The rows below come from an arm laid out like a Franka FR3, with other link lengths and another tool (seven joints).
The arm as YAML. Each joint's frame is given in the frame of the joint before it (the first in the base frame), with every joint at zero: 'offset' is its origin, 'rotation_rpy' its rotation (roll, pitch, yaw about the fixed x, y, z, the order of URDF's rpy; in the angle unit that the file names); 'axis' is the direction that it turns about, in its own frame. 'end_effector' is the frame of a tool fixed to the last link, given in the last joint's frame.
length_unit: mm
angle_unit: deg
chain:
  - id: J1
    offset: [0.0, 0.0, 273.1]
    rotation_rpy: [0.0, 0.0, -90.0]
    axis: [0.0, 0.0, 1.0]
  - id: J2
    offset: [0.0, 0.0, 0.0]
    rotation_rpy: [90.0, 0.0, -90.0]
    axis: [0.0, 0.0, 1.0]
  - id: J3
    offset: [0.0, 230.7, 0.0]
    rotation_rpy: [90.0, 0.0, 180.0]
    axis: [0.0, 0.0, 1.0]
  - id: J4
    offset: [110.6, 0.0, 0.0]
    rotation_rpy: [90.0, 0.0, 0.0]
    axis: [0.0, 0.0, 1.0]
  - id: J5
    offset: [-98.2, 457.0, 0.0]
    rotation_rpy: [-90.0, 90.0, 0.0]
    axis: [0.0, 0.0, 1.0]
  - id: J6
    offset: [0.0, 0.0, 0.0]
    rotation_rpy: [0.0, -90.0, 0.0]
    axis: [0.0, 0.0, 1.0]
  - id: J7
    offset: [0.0, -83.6, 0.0]
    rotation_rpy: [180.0, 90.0, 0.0]
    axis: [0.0, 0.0, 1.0]
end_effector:
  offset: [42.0, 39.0, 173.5]
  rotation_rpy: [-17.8, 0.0, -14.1]
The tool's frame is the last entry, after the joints.
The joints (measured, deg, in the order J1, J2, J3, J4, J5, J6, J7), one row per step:
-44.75 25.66 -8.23 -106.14 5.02 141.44 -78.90
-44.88 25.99 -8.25 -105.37 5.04 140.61 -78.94
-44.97 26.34 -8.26 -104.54 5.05 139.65 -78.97
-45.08 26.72 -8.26 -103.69 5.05 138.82 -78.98
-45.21 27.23 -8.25 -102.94 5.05 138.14 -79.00
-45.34 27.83 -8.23 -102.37 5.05 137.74 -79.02
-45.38 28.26 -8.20 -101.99 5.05 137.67 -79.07
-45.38 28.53 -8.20 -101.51 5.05 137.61 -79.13
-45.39 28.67 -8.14 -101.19 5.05 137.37 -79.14
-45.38 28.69 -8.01 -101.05 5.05 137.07 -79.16
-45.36 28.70 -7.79 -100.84 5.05 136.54 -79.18
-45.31 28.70 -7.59 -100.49 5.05 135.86 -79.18
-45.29 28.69 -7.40 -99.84 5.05 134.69 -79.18
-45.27 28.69 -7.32 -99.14 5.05 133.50 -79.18
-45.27 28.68 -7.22 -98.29 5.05 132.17 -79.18
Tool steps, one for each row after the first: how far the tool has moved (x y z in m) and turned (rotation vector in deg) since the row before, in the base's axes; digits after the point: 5 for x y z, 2 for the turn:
-0.00014 -0.00216 0.00148 0.31 0.23 -0.07
0.00030 -0.00167 0.00158 0.38 0.28 -0.02
0.00041 -0.00205 0.00157 0.28 0.22 -0.04
-0.00028 -0.00159 -0.00065 0.33 0.29 -0.05
-0.00080 -0.00101 -0.00292 0.31 0.30 -0.05
0.00024 -0.00052 -0.00208 0.07 0.11 0.06
0.00123 -0.00142 0.00073 -0.14 -0.06 0.09
0.00112 -0.00017 0.00070 0.06 0.02 0.07
0.00139 0.00126 0.00052 0.19 0.06 0.15
0.00229 0.00227 0.00092 0.35 0.11 0.25
0.00278 0.00201 0.00207 0.35 0.10 0.25
0.00293 0.00142 0.00419 0.51 0.20 0.23
0.00201 0.00038 0.00455 0.45 0.23 0.14
0.00240 0.00006 0.00584 0.45 0.20 0.15

